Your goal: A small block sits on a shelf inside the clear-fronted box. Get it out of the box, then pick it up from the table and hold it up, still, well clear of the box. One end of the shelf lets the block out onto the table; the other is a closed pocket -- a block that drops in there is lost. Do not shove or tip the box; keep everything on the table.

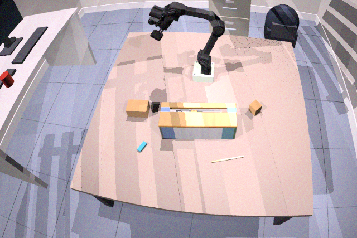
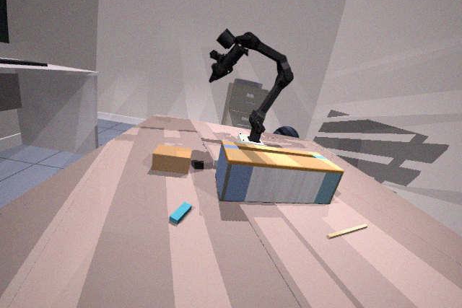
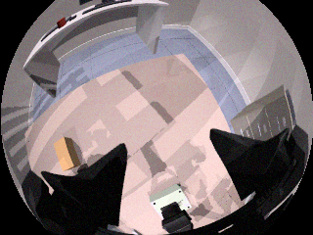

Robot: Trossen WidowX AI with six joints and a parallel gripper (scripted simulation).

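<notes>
Now: the small brown block 390 mm ahead of my gripper tip, 240 mm to the left of it and 230 mm below it. Round my gripper tip: thin wooden stick (590 mm ahead, 430 mm to the left, 310 mm below).
</notes>
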